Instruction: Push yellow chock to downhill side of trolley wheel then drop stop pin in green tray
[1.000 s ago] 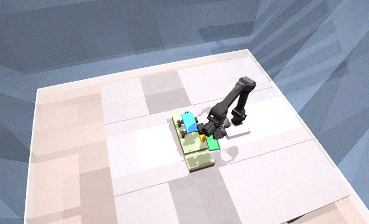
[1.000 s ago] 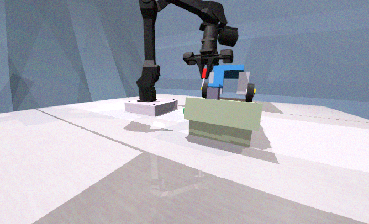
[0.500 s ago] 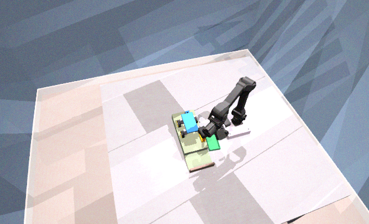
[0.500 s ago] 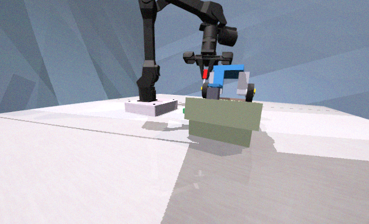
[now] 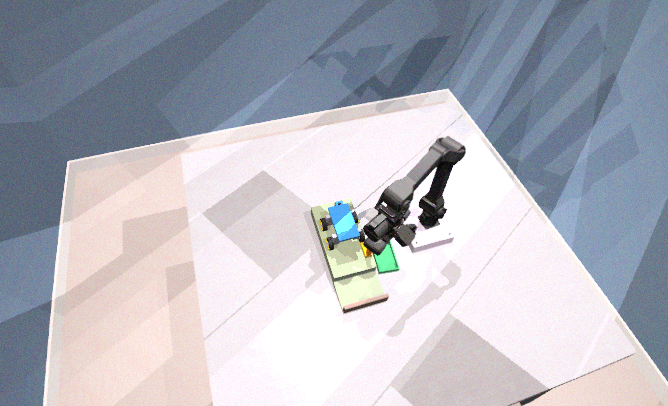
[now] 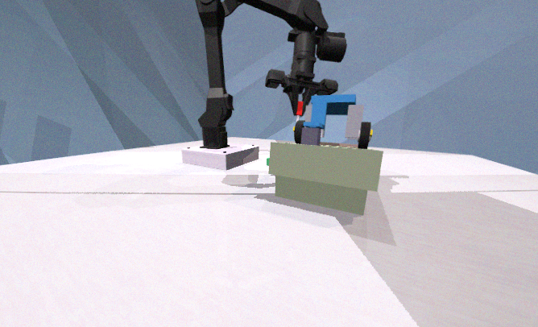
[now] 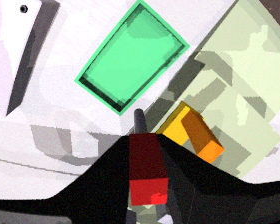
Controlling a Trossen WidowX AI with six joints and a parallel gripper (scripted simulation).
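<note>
The green tray is 20 mm behind my gripper tip and 140 mm below it. Round my gripper tip: yellow chock 50 mm ahead, 20 mm to the right, 50 mm below; then blue trolley 100 mm ahead, 110 mm to the right, 20 mm below; then red-headed stop pin right at my gripper tip.
</note>
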